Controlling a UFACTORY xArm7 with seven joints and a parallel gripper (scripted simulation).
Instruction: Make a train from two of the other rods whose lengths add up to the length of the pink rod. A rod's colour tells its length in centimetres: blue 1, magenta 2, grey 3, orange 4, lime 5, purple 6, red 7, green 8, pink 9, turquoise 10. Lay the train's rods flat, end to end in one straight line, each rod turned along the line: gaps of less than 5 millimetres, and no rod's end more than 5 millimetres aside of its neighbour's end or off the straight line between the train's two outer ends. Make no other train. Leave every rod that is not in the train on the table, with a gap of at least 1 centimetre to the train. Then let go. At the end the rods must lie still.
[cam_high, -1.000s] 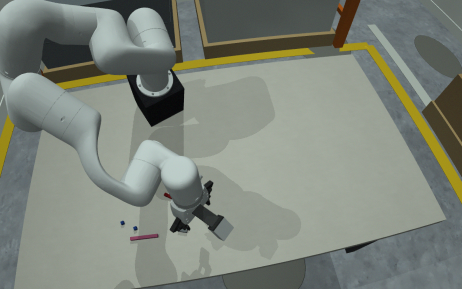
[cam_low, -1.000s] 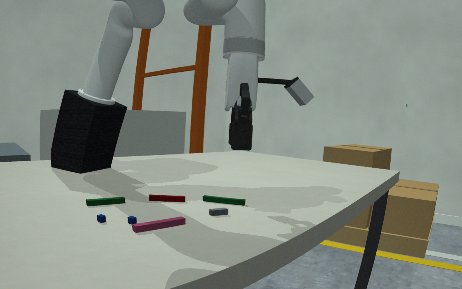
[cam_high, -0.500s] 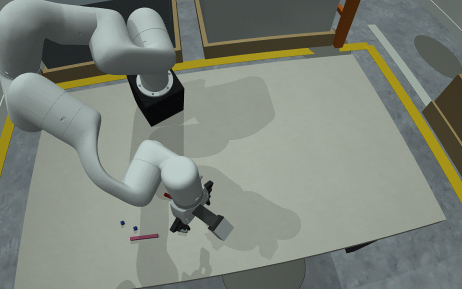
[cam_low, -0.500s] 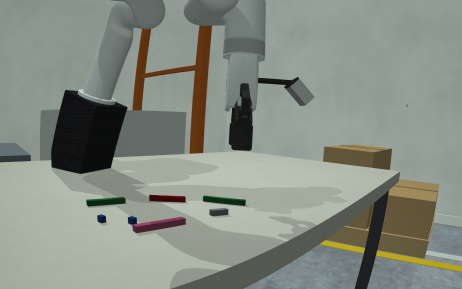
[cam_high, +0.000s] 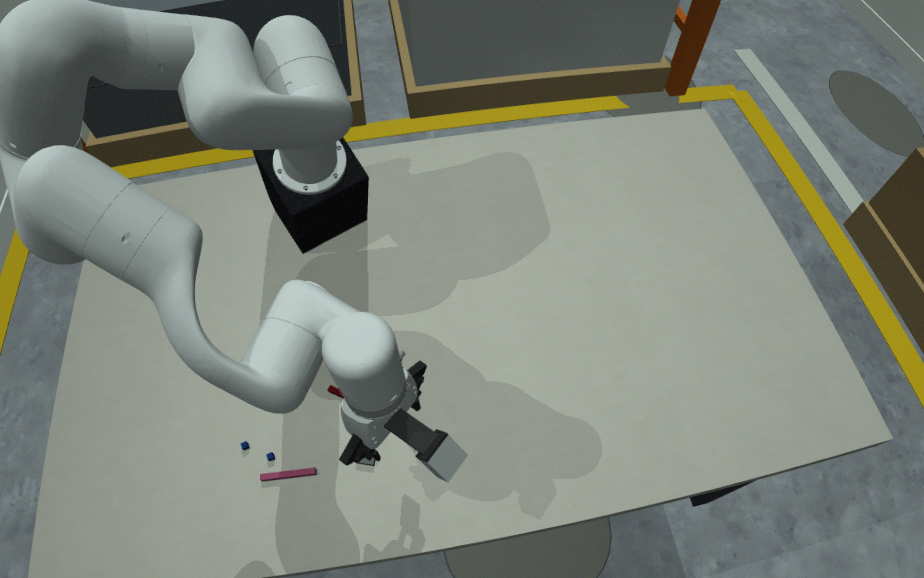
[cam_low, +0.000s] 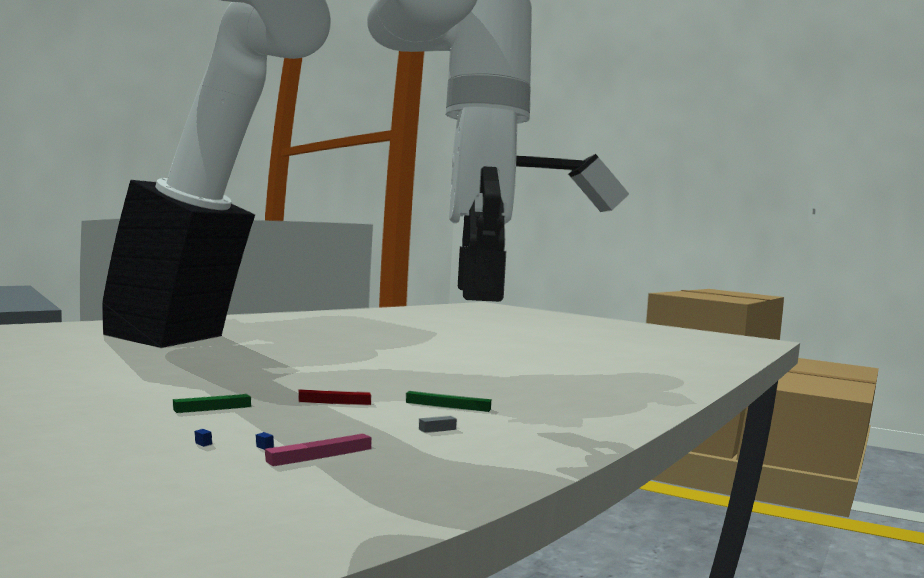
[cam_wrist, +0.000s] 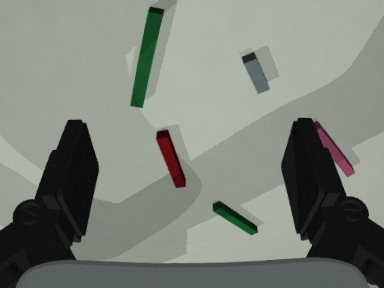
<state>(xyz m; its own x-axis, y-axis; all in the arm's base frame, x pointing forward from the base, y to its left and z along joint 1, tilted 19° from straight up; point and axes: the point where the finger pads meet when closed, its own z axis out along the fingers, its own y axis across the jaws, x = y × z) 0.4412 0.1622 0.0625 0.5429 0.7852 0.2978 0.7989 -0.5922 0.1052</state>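
Right now my hand is 11 cm above the grey rod, 5 cm to the left of it and 2 cm short of it. Also, from my hand: red rod: 11 cm below, 10 cm to the right, 8 cm behind; pink rod: 18 cm to the right, 11 cm below, 5 cm ahead.
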